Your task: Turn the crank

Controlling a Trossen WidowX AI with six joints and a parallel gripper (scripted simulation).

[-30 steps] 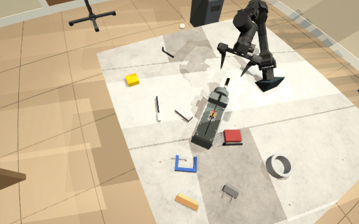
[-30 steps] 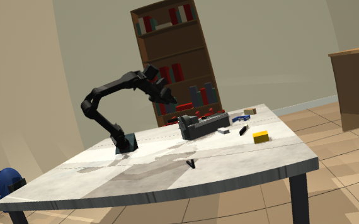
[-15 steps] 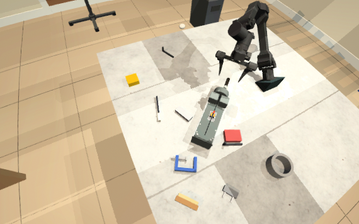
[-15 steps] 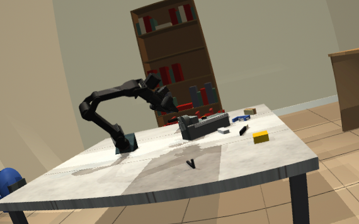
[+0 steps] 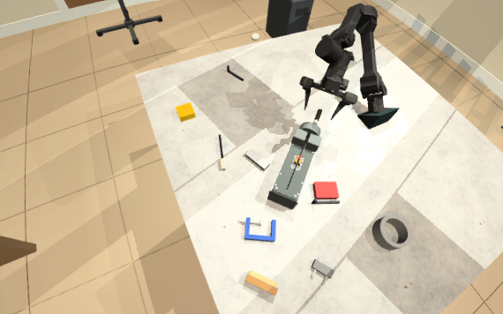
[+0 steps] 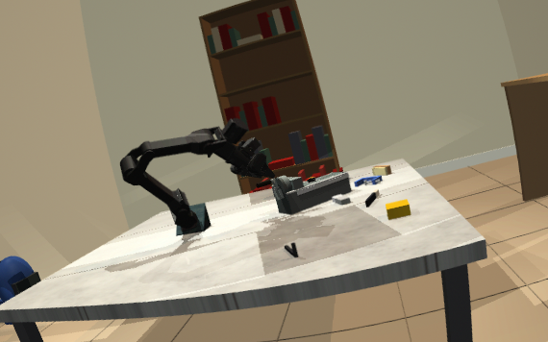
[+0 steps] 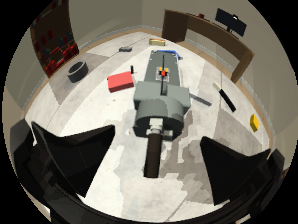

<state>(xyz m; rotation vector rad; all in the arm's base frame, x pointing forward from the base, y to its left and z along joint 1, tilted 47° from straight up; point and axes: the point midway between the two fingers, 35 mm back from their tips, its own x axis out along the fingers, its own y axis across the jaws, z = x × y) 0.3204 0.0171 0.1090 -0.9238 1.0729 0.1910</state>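
Right now my gripper tip is 2 cm past the crank handle, 2 cm above it and 1 cm to the left of it. The rest, counted from my gripper tip: grey block: 22 cm ahead, 13 cm below, 1 cm to the right; red pointer: 13 cm ahead, 8 cm to the left, 6 cm below; red block: 20 cm to the left, 13 cm below, 8 cm ahead.
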